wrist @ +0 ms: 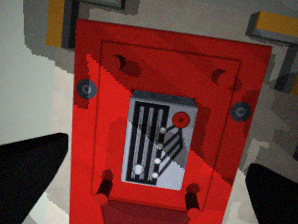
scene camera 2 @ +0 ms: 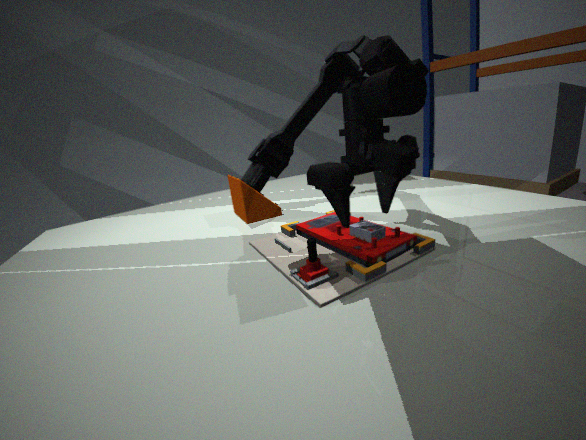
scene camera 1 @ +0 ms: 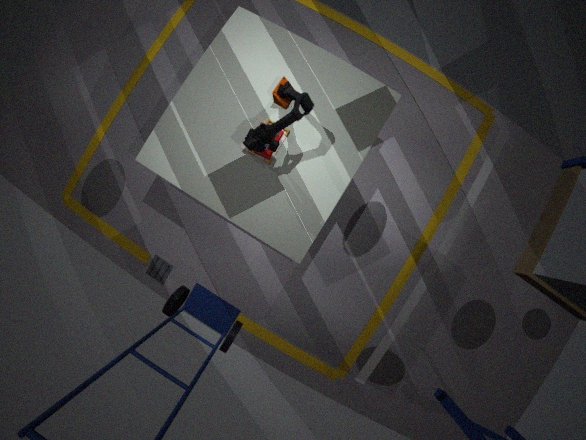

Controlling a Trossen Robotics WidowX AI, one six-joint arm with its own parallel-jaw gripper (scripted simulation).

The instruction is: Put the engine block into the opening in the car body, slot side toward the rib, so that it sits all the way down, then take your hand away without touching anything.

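My gripper [scene camera 2: 366, 219] is open and holds nothing, and you'd see my gripper in the wrist view [wrist: 157, 157] too. There's an engine block [wrist: 159, 131] here, and a red car body [scene camera 2: 328, 231] as well. I see the red car body in the wrist view [wrist: 224, 78] too.
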